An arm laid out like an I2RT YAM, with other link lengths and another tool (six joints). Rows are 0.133 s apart.
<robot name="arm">
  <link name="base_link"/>
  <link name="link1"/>
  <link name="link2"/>
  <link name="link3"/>
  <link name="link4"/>
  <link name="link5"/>
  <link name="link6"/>
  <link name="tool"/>
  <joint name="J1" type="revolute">
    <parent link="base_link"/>
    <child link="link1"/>
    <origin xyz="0 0 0.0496" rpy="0 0 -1.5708"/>
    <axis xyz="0 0 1"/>
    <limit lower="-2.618" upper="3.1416"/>
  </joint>
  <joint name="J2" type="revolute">
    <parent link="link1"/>
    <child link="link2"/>
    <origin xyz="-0.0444 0.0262 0.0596" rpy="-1.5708 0 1.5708"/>
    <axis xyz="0 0 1"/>
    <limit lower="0" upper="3.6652"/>
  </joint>
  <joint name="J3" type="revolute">
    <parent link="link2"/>
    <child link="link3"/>
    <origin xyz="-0.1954 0 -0.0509" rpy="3.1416 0 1.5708"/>
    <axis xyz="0 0 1"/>
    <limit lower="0" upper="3.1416"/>
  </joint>
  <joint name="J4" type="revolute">
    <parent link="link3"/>
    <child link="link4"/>
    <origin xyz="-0.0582 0.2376 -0.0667" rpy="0 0 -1.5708"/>
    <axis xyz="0 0 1"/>
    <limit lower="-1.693" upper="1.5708"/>
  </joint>
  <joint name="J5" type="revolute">
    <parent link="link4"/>
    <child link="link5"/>
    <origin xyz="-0.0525 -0.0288 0.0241" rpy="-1.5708 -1.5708 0"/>
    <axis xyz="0 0 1"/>
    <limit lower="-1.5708" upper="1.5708"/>
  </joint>
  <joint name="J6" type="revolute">
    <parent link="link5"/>
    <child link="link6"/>
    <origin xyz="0 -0.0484 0.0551" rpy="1.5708 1.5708 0"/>
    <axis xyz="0 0 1"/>
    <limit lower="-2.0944" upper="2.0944"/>
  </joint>
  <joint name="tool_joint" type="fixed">
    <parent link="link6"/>
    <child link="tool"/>
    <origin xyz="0.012 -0.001 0.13" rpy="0 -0.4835 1.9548"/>
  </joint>
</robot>
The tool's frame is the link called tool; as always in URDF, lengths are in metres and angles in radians.
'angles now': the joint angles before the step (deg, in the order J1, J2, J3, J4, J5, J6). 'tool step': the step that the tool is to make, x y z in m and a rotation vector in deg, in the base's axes. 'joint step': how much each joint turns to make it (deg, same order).
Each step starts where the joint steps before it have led.
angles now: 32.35, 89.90, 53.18, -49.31, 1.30, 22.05
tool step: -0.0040, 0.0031, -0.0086, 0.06, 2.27, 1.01
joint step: 0.12, 2.81, 0.67, 0.26, -1.31, -0.83
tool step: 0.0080, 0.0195, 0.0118, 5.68, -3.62, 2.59
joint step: 0.53, -3.44, -0.66, 3.29, -2.99, -1.80
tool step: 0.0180, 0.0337, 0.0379, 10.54, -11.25, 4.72
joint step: 1.46, -9.90, -2.99, 8.09, -3.30, -2.47
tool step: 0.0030, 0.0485, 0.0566, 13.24, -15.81, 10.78
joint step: 3.77, -11.70, -5.20, 13.29, -4.91, -5.23
